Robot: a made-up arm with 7 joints.
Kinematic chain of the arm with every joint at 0, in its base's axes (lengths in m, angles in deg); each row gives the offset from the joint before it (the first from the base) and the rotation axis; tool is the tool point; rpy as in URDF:
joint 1: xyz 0 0 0.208 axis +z
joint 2: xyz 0 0 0 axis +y
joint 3: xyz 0 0 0.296 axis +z
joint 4: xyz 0.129 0 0 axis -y
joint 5: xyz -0.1 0 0.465 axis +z
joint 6: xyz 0 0 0 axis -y
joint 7: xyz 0.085 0 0 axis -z
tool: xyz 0 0 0 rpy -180 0 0
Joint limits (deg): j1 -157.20..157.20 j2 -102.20..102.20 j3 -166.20..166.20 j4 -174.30..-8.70 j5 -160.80..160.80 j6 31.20..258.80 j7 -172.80..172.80
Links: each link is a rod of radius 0.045 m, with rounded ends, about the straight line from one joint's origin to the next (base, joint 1, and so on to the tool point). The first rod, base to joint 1, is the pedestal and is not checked.
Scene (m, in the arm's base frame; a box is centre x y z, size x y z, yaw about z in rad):
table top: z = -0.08
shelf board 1: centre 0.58 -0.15 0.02 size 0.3 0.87 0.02 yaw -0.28
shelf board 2: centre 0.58 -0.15 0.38 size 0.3 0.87 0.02 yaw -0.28
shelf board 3: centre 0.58 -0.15 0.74 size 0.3 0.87 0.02 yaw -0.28
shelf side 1: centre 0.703 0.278 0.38 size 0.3 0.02 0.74 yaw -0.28
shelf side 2: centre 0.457 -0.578 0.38 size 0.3 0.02 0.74 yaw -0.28
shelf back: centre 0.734 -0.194 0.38 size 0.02 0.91 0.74 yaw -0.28
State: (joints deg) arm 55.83 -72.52 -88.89 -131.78 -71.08 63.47 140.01
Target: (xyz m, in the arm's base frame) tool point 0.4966 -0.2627 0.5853
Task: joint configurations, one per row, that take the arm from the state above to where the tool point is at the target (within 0.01 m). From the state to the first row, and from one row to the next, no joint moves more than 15 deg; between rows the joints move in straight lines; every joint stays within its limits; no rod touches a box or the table.
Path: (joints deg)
1: 43.25 -74.85 -86.08 -141.53 -68.88 58.30 140.01
2: 30.67 -77.18 -83.27 -151.27 -66.68 53.13 140.01
3: 18.09 -79.52 -80.46 -161.02 -64.48 47.95 140.01
4: 5.51 -81.85 -77.65 -170.77 -62.28 42.78 140.01
5: 17.12 -87.23 -63.99 -163.50 -64.02 49.37 140.01
6: 28.72 -92.60 -50.32 -156.24 -65.76 55.95 140.01
7: 40.33 -97.98 -36.66 -148.98 -67.50 62.54 140.01
8: 47.72 -87.92 -43.02 -137.73 -68.90 64.79 140.01
9: 55.11 -77.87 -49.39 -126.47 -70.30 67.04 140.01
10: 62.50 -67.82 -55.75 -115.22 -71.70 69.29 140.01

